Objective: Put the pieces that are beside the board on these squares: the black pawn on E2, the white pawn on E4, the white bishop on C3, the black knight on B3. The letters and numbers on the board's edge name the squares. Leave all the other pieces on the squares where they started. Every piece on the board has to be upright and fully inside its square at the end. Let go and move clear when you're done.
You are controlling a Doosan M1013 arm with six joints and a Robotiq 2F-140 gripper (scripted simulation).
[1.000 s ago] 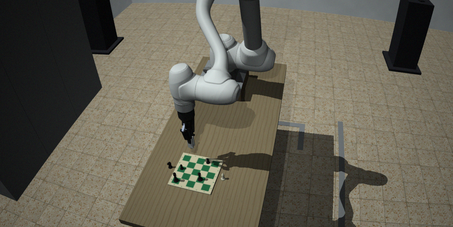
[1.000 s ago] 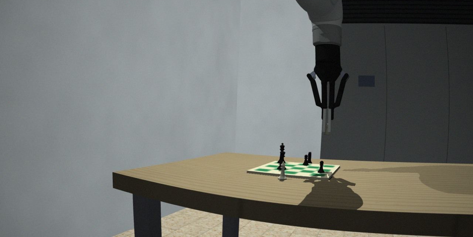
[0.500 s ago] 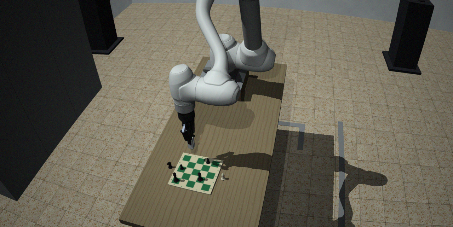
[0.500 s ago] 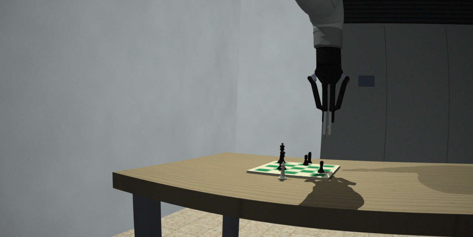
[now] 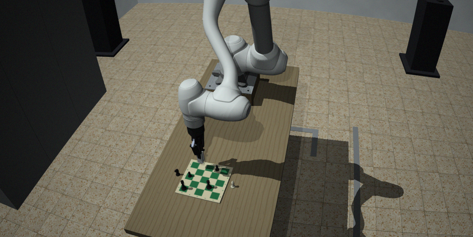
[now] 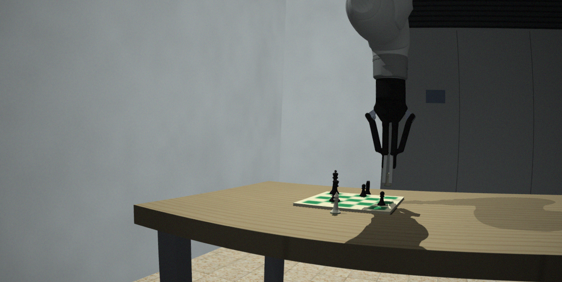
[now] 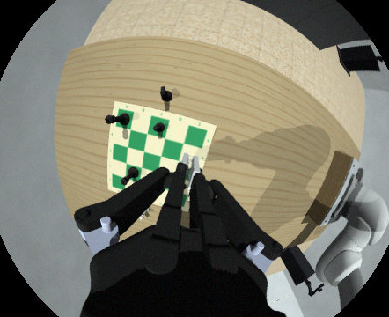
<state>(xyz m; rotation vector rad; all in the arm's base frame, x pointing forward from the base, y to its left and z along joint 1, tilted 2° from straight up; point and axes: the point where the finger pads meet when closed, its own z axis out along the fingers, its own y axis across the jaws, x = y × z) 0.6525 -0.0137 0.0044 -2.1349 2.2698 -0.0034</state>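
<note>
Now: the green-and-cream chessboard 80 mm ahead of my hand, 30 mm to the left of it and 80 mm below it. Also, from my hand: white bishop (90 mm ahead, 170 mm to the left, 60 mm below); white pawn (30 mm below); black knight (70 mm ahead, 110 mm to the right, 70 mm below).
</note>
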